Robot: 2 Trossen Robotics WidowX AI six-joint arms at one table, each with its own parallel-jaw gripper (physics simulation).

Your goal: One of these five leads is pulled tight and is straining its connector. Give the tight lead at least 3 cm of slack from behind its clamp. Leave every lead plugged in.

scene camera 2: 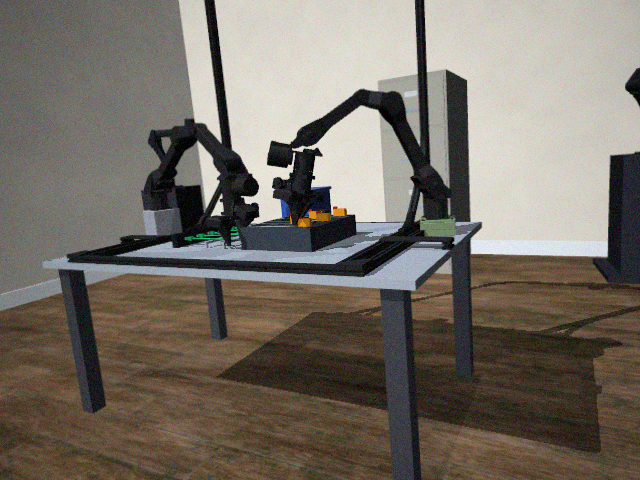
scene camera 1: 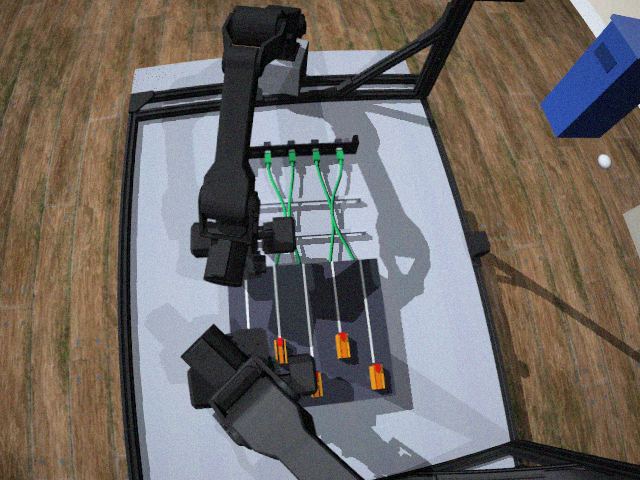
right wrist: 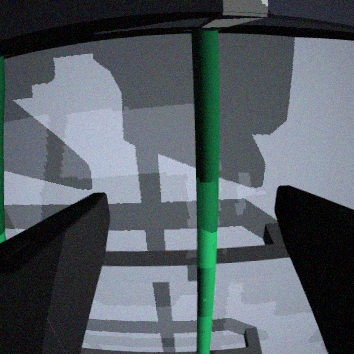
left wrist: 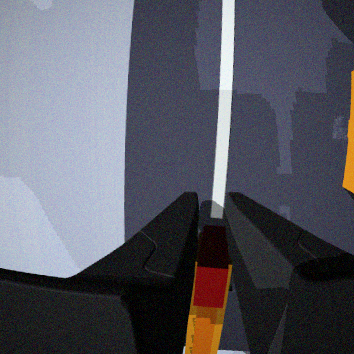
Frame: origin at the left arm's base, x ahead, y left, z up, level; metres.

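Where they show: left gripper, fingertip midpoint: (scene camera 2: 295,225) (left wrist: 210,205); right gripper, fingertip midpoint: (scene camera 2: 235,244) (right wrist: 193,202); left arm's base, link origin: (scene camera 2: 437,217); right arm's base, link origin: (scene camera 2: 160,209) (scene camera 1: 283,50).
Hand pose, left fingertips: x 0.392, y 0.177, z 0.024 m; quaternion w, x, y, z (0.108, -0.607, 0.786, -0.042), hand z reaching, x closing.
Note:
Each offset is from my left fingertips to the top centre of the thing. "spot": to the spot under its first point.
Five leads run from a black clamp bar @[spot: 0.396 m ahead, 0.261 m right, 0.048 m down] (scene camera 1: 304,150) as green cable, then as white cable over a dark block @[0.025 m ahead, 0.119 m right, 0.004 m down] (scene camera 1: 385,305) (scene camera 2: 285,238) to orange connectors with red tops. My left gripper (left wrist: 210,205) (scene camera 1: 248,333) (scene camera 2: 300,216) is shut on the orange connector @[spot: 0.015 m back, 0.002 m left, 0.026 m up] (left wrist: 211,288) of the leftmost white lead @[spot: 0.030 m ahead, 0.011 m right, 0.004 m down] (left wrist: 223,105) (scene camera 1: 247,305). My right gripper (right wrist: 193,202) (scene camera 2: 225,231) is open and low over the table. A straight green lead @[spot: 0.201 m ahead, 0.062 m right, 0.043 m down] (right wrist: 207,140) runs between its fingers, which stand clear of it. In scene camera 1 the right arm hides this lead.
The other orange connectors (scene camera 1: 342,345) (scene camera 1: 377,376) (scene camera 1: 280,350) sit on the block. Two pairs of slack green leads @[spot: 0.257 m ahead, 0.267 m right, 0.039 m down] (scene camera 1: 332,200) cross between the clamp bar and the block. Two thin rails (scene camera 1: 328,205) (scene camera 1: 337,235) lie under them. A black frame (scene camera 1: 128,286) edges the table.

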